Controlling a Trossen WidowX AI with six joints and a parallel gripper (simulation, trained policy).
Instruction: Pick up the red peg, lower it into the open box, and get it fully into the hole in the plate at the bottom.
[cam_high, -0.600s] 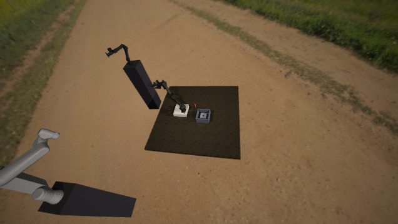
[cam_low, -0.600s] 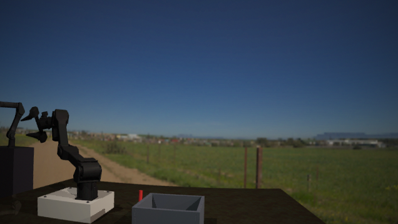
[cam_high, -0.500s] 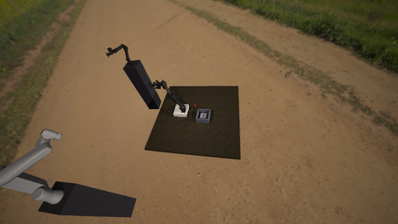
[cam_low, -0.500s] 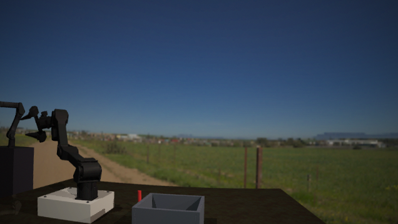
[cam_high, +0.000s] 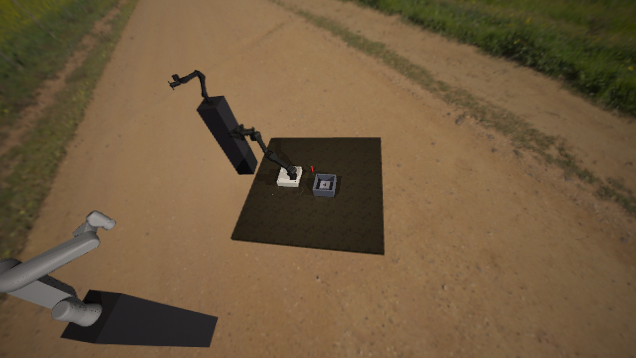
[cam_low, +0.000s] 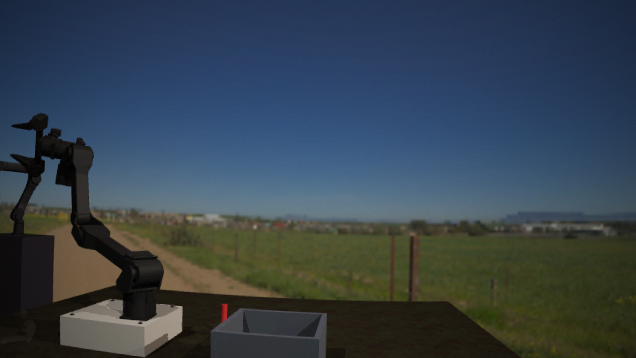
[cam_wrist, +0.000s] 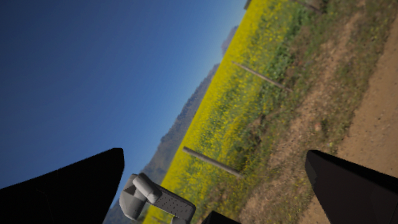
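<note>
Right now the red peg is 70 cm ahead of my gripper tip, 45 cm below it and 6 cm to the right of it. Also, from my gripper tip: grey box (84 cm ahead, 47 cm below, 27 cm to the right).
</note>
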